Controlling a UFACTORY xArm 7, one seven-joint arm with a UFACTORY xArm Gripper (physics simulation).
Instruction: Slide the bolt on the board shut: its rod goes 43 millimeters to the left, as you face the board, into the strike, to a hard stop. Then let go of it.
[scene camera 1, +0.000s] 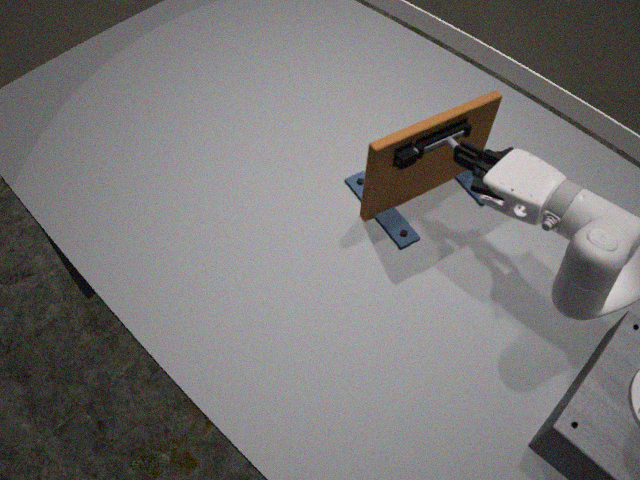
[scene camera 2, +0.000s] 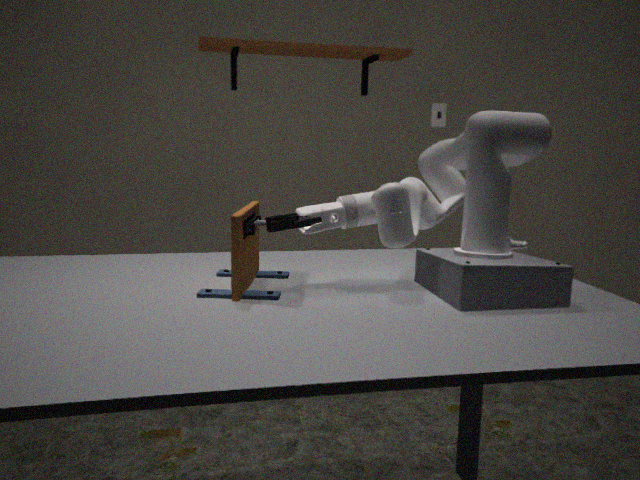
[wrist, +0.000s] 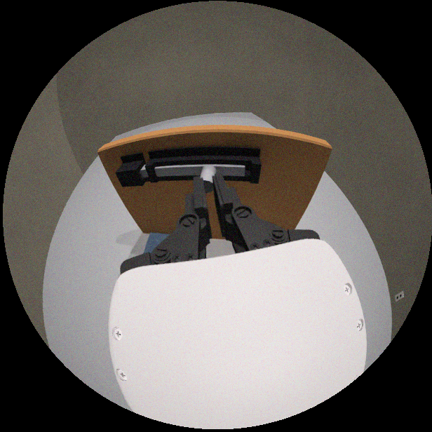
Scene:
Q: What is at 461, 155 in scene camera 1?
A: My gripper.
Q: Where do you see a grey rod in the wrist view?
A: At 206, 171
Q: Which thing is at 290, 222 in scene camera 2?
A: My gripper.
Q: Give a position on an orange board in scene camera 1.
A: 382, 187

